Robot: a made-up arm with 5 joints.
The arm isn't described. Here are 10 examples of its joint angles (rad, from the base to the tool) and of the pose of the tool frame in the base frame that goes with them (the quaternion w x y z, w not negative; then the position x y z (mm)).
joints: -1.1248 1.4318 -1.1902 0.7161 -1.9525
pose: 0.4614 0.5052 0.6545 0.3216 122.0 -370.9 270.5
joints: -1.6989 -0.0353 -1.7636 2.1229 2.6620
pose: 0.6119 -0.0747 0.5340 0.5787 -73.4 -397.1 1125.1
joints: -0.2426 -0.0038 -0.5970 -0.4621 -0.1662
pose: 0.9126 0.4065 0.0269 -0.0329 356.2 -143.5 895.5
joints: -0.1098 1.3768 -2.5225 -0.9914 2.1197
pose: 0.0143 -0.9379 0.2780 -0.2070 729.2 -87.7 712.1
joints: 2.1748 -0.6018 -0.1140 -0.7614 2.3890
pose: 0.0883 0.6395 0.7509 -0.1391 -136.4 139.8 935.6
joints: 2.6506 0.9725 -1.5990 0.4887 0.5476
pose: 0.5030 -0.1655 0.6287 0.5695 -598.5 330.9 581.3
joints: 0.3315 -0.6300 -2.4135 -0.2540 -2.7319
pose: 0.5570 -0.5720 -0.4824 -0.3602 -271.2 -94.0 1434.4
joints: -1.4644 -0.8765 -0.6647 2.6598 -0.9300
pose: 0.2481 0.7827 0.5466 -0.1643 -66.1 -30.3 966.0
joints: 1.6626 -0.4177 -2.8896 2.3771 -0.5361
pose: 0.5390 0.0310 0.3096 0.7828 18.0 -65.9 1376.3
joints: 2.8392 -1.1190 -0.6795 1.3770 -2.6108
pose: 0.4843 0.5183 0.4193 -0.5666 -102.0 22.0 1023.0
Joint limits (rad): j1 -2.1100..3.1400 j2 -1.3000..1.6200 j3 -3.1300..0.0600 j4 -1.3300..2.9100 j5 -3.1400..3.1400
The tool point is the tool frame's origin. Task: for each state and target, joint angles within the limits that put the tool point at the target. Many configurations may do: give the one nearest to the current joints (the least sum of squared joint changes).
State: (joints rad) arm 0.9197 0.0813 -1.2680 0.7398 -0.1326
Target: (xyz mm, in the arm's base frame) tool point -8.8 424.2 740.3
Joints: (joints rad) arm 1.6155 0.3011 -0.8190 0.8440 -0.1007
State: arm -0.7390 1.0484 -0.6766 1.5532 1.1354
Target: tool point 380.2 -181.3 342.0
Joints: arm -0.3681 1.3976 -1.4679 1.2289 1.1614
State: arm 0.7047 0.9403 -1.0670 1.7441 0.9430
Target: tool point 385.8 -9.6 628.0
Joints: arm 0.0451 0.7709 -1.0559 1.7848 0.9077
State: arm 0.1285 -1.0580 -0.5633 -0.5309 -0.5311
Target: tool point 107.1 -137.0 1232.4
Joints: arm -0.5413 -0.6267 -0.9982 -0.4804 -0.5512
